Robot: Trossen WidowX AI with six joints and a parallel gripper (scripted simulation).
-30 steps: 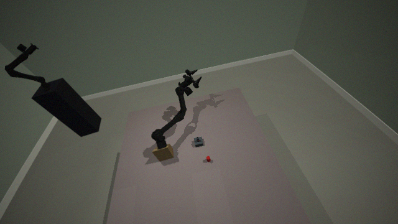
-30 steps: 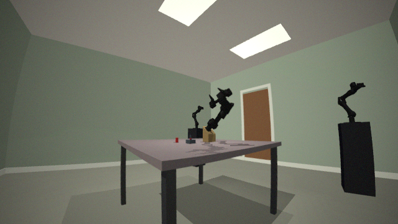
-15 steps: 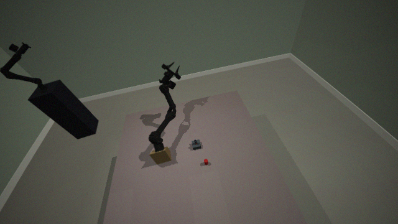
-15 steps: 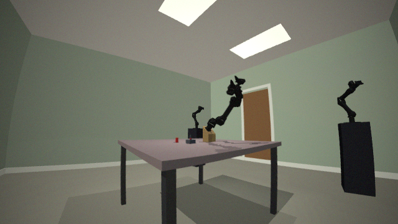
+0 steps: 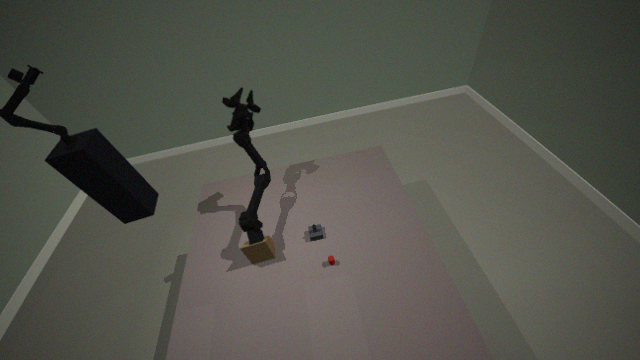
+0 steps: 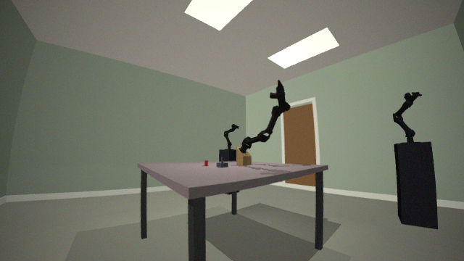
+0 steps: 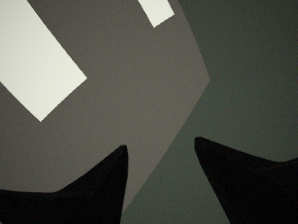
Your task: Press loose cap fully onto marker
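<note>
My gripper tip is now 670 mm to the left of the red cap, 630 mm above it and 150 mm short of it. Round my gripper tip: holder block 640 mm below, 490 mm to the right, 110 mm ahead.
</note>
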